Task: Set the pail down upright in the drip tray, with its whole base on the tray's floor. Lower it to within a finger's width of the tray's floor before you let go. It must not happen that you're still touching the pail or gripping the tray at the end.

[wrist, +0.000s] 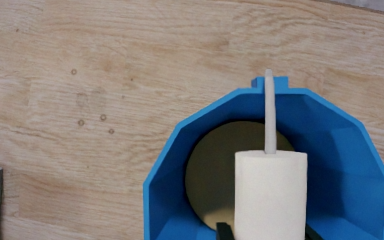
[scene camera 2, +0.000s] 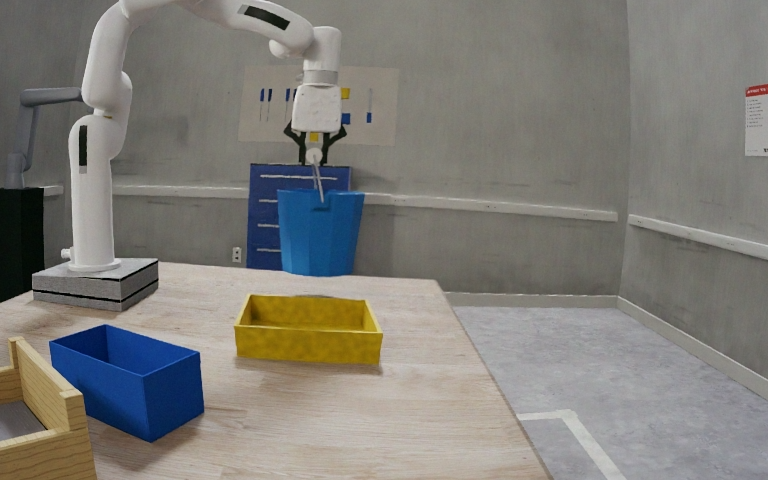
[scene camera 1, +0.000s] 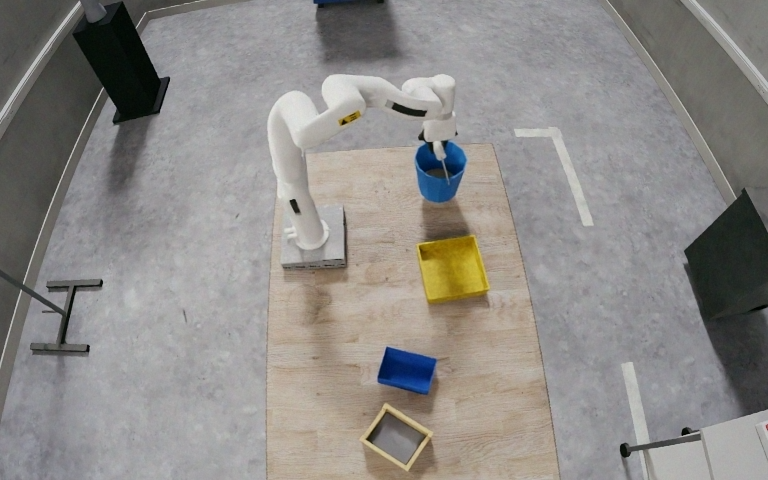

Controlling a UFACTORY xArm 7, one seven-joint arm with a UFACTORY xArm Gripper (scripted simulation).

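Note:
A pail and a drip tray are visible to me, as is my gripper. The gripper appears in scene camera 1 too.

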